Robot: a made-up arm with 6 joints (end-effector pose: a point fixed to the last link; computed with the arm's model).
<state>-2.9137 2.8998 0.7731 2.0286 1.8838 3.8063</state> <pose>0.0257 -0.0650 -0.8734 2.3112 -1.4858 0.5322</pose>
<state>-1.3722 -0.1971 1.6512 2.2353 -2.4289 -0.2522</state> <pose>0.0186 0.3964 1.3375 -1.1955 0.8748 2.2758</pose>
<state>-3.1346 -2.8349 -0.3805 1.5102 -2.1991 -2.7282</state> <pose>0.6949 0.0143 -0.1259 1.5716 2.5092 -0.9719</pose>
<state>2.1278 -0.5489 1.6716 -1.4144 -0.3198 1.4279</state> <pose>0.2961 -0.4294 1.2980 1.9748 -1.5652 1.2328</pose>
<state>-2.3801 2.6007 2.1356 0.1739 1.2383 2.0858</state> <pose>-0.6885 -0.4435 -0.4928 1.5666 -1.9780 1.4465</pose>
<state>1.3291 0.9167 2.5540 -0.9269 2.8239 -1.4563</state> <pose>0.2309 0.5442 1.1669 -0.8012 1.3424 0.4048</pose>
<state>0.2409 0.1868 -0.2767 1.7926 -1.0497 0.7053</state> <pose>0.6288 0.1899 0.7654 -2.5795 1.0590 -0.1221</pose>
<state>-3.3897 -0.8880 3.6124 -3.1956 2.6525 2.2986</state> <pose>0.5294 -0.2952 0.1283 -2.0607 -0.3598 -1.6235</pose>
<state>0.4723 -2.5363 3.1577 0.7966 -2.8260 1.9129</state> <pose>0.1805 -0.0306 -0.4588 0.4832 -2.0637 -1.2553</pose>
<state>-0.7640 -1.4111 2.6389 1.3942 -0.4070 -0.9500</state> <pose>-0.6094 0.5458 -0.1586 0.2307 2.3816 -0.0666</pose>
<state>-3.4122 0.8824 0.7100 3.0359 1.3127 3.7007</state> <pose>-1.0085 0.1184 0.5744 1.9254 0.2120 -2.1739</pose>
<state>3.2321 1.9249 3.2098 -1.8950 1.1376 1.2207</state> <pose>-0.8668 -0.1287 0.5020 1.2532 1.5558 1.7661</pose>
